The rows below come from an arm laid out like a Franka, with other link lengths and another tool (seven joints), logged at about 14 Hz.
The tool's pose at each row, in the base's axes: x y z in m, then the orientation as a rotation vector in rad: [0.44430, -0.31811, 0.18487, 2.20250, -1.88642, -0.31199]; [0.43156, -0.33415, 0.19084, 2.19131, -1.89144, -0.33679]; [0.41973, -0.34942, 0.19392, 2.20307, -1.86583, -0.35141]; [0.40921, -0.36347, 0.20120, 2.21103, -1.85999, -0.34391]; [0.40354, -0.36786, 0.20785, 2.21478, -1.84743, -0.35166]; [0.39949, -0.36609, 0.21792, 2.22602, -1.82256, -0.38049]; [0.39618, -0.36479, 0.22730, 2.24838, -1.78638, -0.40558]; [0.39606, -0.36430, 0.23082, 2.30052, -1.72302, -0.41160]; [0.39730, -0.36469, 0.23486, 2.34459, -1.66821, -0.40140]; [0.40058, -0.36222, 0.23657, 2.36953, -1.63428, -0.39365]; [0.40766, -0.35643, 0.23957, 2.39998, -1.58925, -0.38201]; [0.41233, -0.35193, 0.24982, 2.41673, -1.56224, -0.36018]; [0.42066, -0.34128, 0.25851, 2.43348, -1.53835, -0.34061]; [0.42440, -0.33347, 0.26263, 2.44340, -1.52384, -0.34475]
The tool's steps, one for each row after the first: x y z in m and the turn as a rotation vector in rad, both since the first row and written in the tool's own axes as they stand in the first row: [0.01383, 0.01619, -0.00130, -0.01305, -0.01244, 0.00581]; [0.02709, 0.03053, -0.00016, -0.02457, -0.01360, -0.01300]; [0.03927, 0.04473, -0.00345, -0.02011, -0.00956, -0.01904]; [0.04265, 0.05275, -0.00792, -0.02711, -0.00980, -0.02734]; [0.04014, 0.05937, -0.01633, -0.04318, -0.01981, -0.04695]; [0.03821, 0.06515, -0.02430, -0.05647, -0.02720, -0.07717]; [0.03765, 0.06626, -0.02763, -0.05733, -0.02364, -0.13342]; [0.03816, 0.06639, -0.03184, -0.05219, -0.01207, -0.18036]; [0.03619, 0.06346, -0.03455, -0.04943, -0.00360, -0.20826]; [0.03150, 0.05685, -0.03974, -0.04637, 0.00899, -0.24403]; [0.02760, 0.05492, -0.05106, -0.03996, 0.02567, -0.26365]; [0.01820, 0.04815, -0.06220, -0.03259, 0.03952, -0.28194]; [0.01098, 0.04472, -0.06751, -0.03389, 0.03853, -0.29423]
